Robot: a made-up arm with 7 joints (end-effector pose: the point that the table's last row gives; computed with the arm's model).
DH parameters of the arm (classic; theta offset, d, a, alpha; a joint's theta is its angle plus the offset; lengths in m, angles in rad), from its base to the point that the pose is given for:
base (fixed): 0 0 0 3.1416
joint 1: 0 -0.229 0 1.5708
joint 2: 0 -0.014 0 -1.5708
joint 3: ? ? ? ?
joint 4: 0 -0.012 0 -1.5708
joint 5: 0 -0.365 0 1.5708
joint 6: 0 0 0 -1.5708
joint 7: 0 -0.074 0 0
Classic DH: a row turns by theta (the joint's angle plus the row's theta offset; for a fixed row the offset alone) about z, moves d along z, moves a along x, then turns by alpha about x.
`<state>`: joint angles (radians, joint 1 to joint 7).
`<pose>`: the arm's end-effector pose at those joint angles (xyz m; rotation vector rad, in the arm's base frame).
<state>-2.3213 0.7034 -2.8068 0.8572 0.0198 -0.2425 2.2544</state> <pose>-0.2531 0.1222 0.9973 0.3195 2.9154 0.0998</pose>
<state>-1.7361 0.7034 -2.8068 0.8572 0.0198 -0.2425 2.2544</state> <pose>-0.1434 0.2417 0.9973 1.1433 2.6910 0.0076</pose>
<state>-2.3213 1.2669 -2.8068 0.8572 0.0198 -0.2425 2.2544</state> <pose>-0.5053 0.3927 0.7385 0.2025 2.4752 -0.3910</pose>
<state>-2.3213 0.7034 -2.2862 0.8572 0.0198 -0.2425 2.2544</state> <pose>-0.4003 0.0860 0.9346 0.8494 2.5441 0.3821</pose>
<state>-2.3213 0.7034 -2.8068 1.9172 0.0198 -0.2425 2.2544</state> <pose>-0.0383 -0.1554 0.7286 -0.1127 -2.4526 -1.2507</pose>
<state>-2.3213 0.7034 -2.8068 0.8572 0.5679 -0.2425 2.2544</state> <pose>-0.2437 0.1241 0.9987 1.1252 2.8542 0.0755</pose>
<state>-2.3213 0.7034 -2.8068 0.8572 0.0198 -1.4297 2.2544</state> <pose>-0.2736 0.1857 0.9483 0.3728 2.0284 -1.1163</pose>
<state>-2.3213 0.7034 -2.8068 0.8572 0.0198 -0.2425 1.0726</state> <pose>-0.2531 0.1222 0.9973 -1.3578 2.5971 -0.0869</pose>
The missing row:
joint 3: 0 -0.456 0 1.5708
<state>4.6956 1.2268 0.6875 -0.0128 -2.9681 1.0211 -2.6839</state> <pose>-0.0411 0.7902 0.5683 2.3160 0.8976 0.7445</pose>
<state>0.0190 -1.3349 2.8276 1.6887 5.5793 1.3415 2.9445</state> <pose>-0.4300 -0.1539 -0.0219 -1.6755 0.7494 1.9718</pose>
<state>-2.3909 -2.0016 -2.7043 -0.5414 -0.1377 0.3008 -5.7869</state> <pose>0.6801 -0.5072 0.0509 1.4627 -1.1932 -2.3601</pose>
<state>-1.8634 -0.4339 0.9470 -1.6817 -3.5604 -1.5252 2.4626</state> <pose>-0.1753 -0.4575 0.5811 2.2398 2.0893 0.6203</pose>
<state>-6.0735 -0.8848 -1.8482 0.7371 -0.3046 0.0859 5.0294</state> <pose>-0.5751 0.4053 0.6651 0.3450 1.9708 -1.1434</pose>
